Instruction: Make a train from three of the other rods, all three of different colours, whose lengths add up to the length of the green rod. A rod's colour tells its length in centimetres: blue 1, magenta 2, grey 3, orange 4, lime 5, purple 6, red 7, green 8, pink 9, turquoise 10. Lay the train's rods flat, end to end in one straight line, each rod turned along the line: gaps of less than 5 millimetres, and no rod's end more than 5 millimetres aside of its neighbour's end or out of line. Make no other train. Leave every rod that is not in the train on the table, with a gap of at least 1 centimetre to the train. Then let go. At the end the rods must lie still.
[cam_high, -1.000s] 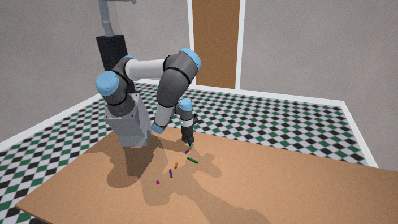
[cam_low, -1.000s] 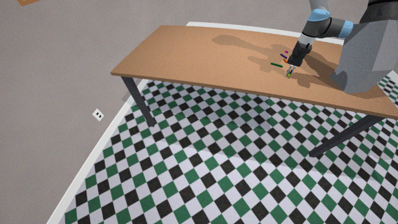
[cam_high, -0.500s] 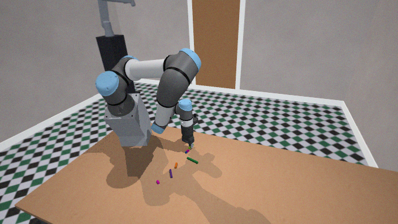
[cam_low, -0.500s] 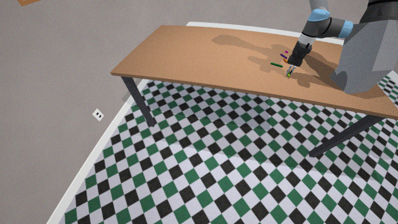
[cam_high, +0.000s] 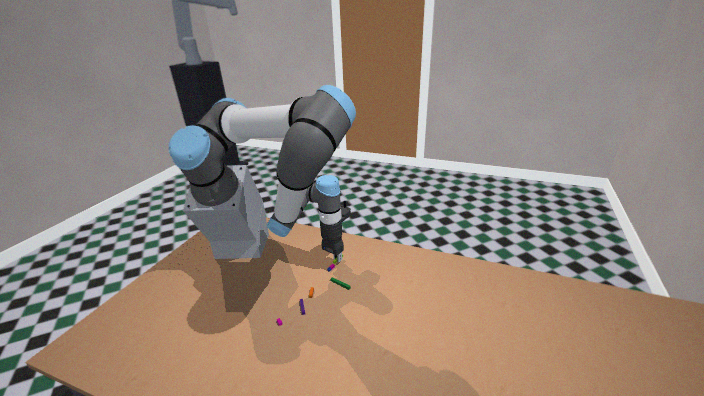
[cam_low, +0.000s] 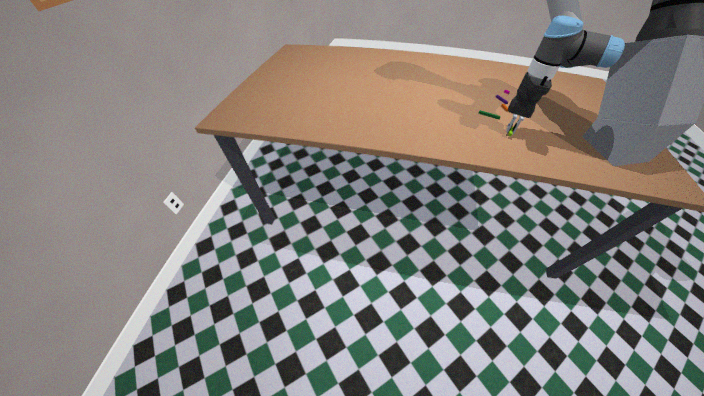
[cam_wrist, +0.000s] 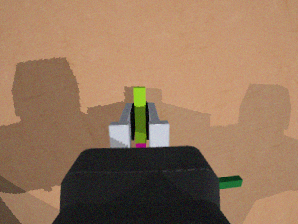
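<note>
My hand is 10 mm past the blue rod, 50 mm to the left of it and 30 mm above it. Also, from my hand: lime rod 10 mm below; then green rod 60 mm ahead, 100 mm to the right, 30 mm below; then orange rod 10 mm behind, 180 mm to the right, 30 mm below.
</note>
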